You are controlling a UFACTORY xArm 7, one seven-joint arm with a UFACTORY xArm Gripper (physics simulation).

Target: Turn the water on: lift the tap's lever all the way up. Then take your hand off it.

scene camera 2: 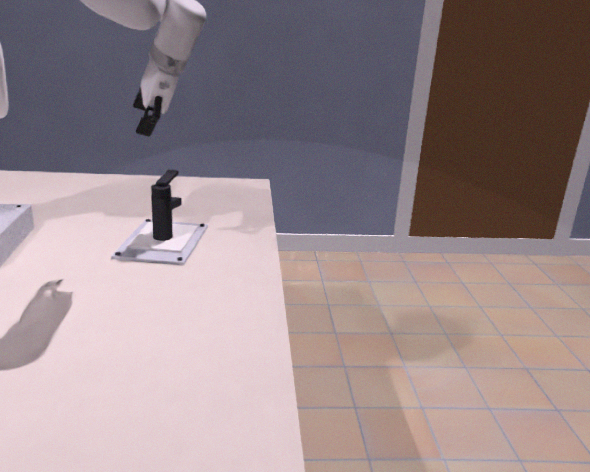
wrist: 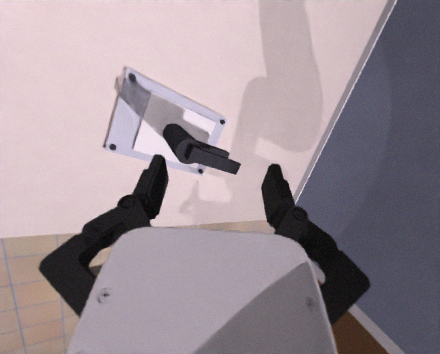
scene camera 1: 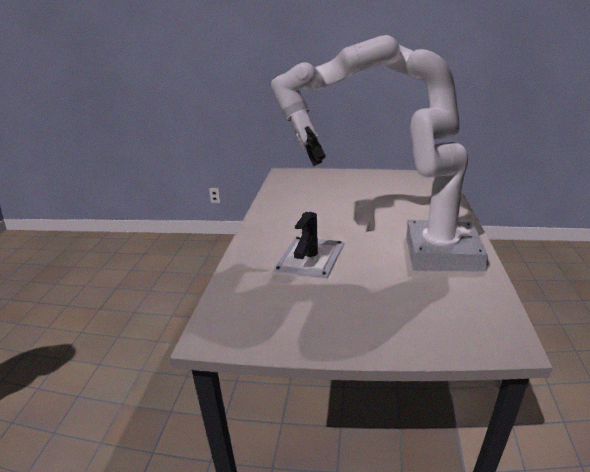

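Pixels of known places: gripper, fingertip midpoint: (scene camera 2: 141, 121) (wrist: 216, 171) (scene camera 1: 319, 162); arm's base, origin of the base link: (scene camera 1: 441, 237).
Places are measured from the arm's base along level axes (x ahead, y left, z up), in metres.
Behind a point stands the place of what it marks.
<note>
The black tap (scene camera 1: 312, 237) @[x 0.416, y 0.042, z 0.015 m] (scene camera 2: 161, 212) @[x 0.427, y -0.003, z 0.024 m] (wrist: 175, 139) @[x 0.413, y 0.001, z 0.064 m] stands upright on a light grey base plate (scene camera 1: 300, 271) @[x 0.448, y 0.130, z -0.057 m] (scene camera 2: 145, 257) @[x 0.396, y -0.087, z -0.057 m] (wrist: 116, 131) @[x 0.441, y -0.094, z -0.057 m]. Its flat lever (scene camera 1: 305, 220) @[x 0.432, y 0.086, z 0.091 m] (scene camera 2: 168, 177) @[x 0.440, y 0.063, z 0.091 m] (wrist: 220, 162) @[x 0.436, y 0.082, z 0.091 m] sticks out from the top over the short spout (scene camera 1: 301, 247) @[x 0.444, y 0.117, z 0.018 m] (scene camera 2: 176, 202) @[x 0.455, y 0.093, z 0.015 m]. In the scene camera 2 view the lever slants up and away from the body; its exact angle is hard to tell. My gripper (scene camera 1: 318, 161) @[x 0.392, y -0.007, z 0.244 m] (scene camera 2: 144, 131) @[x 0.392, y -0.007, z 0.244 m] (wrist: 216, 171) @[x 0.392, y -0.007, z 0.244 m] is open and empty. It hangs well above the tap, touching nothing, and in the wrist view the lever's end shows between its fingertips.
The tap stands on a pale table (scene camera 1: 360, 320) @[x 0.272, y 0.370, z -0.065 m] (scene camera 2: 200, 350) @[x 0.538, y -0.462, z -0.065 m] (wrist: 50, 175) @[x 0.553, y -0.208, z -0.065 m], near one edge. The arm's grey base block (scene camera 1: 447, 259) @[x -0.003, y 0.108, z -0.024 m] (scene camera 2: 12, 225) @[x 0.099, y -0.023, z -0.006 m] is at the other side. A blue-grey wall (scene camera 1: 125, 100) (scene camera 2: 300, 100) (wrist: 390, 150) rises beyond the table.
</note>
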